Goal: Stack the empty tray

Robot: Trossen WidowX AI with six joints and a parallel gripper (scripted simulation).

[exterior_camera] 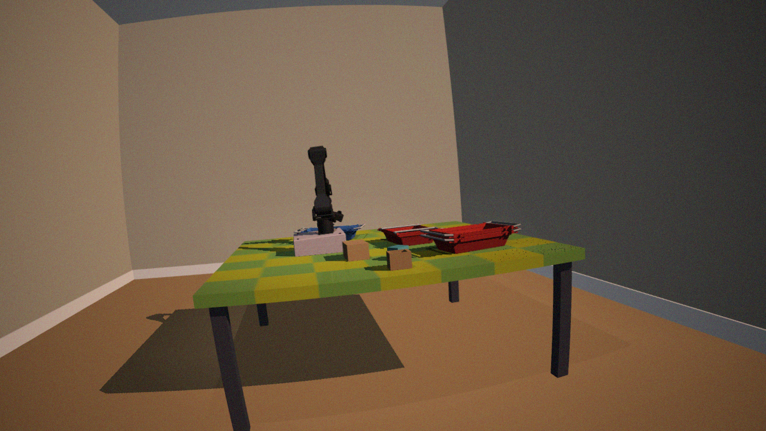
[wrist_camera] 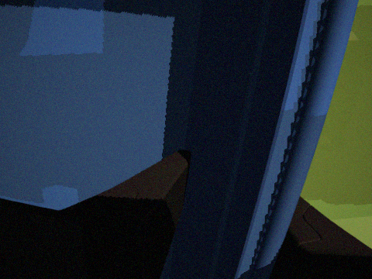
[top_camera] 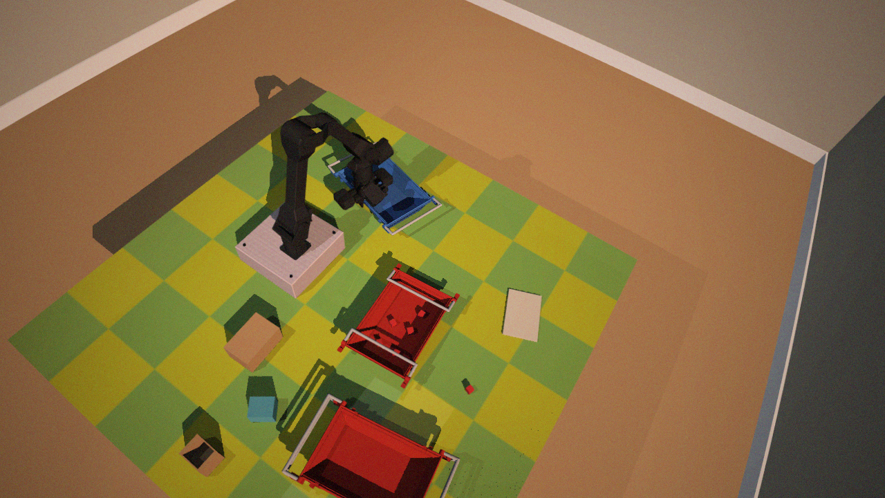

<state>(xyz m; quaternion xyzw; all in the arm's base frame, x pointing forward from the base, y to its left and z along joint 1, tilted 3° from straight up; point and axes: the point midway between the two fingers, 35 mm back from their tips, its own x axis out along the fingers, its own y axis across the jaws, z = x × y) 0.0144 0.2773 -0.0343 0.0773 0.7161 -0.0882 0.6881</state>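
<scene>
Now: gripper tip 20 mm short of the blue tray, 70 mm to the right of it and 30 mm below it. Round my gripper tip: teal cube 230 mm ahead, 650 mm to the right, 10 mm above; then flat plate 600 mm ahead, 10 mm to the right, 10 mm below; then small red block 600 mm ahead, 290 mm to the right, 10 mm below.
</scene>
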